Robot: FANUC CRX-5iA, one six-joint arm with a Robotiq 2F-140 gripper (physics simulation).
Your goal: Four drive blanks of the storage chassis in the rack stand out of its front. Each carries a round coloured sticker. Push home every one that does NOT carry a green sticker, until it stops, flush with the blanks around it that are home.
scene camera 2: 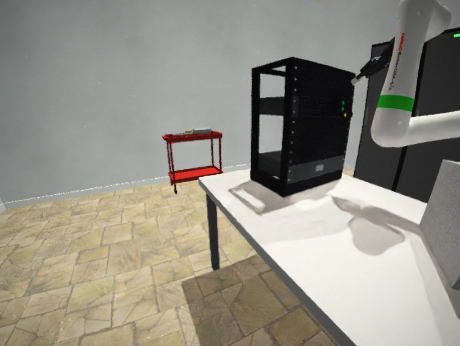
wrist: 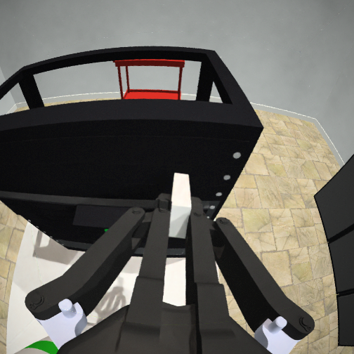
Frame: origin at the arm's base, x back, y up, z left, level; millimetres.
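Seen in the pictures: gripper, between the fingertips: [scene camera 2: 352,83].
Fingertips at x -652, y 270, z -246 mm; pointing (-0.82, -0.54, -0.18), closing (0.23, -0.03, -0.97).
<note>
A point is followed by its place in that frame.
The black rack [scene camera 2: 287,130] @(x -746, y 32, z 162 mm) [wrist: 125,114] stands upright on the table. In the scene view, a dark chassis [scene camera 2: 320,106] @(x -697, y 140, z -13 mm) sits in its upper half, with small green marks and a yellow mark near its right end; whether these are stickers or lights is too small to tell. In the wrist view, a green mark [wrist: 106,230] shows low on the dark front, partly beside the finger linkage. Single blanks and their stickers cannot be made out. My gripper [scene camera 2: 354,80] @(x -652, y 270, z -246 mm) [wrist: 179,186] is shut and empty, its pale tips together at the rack's upper right, near the right post; any gap or contact is unclear.
The white table [scene camera 2: 300,230] @(x -528, y -294, z 311 mm) carries the rack. A red cart [scene camera 2: 192,135] [wrist: 150,63] stands behind the rack by the wall. Dark cabinets [scene camera 2: 420,170] [wrist: 336,210] stand to the right. A grey block [scene camera 2: 442,215] @(x -165, y -175, z 33 mm) stands at the table's right.
</note>
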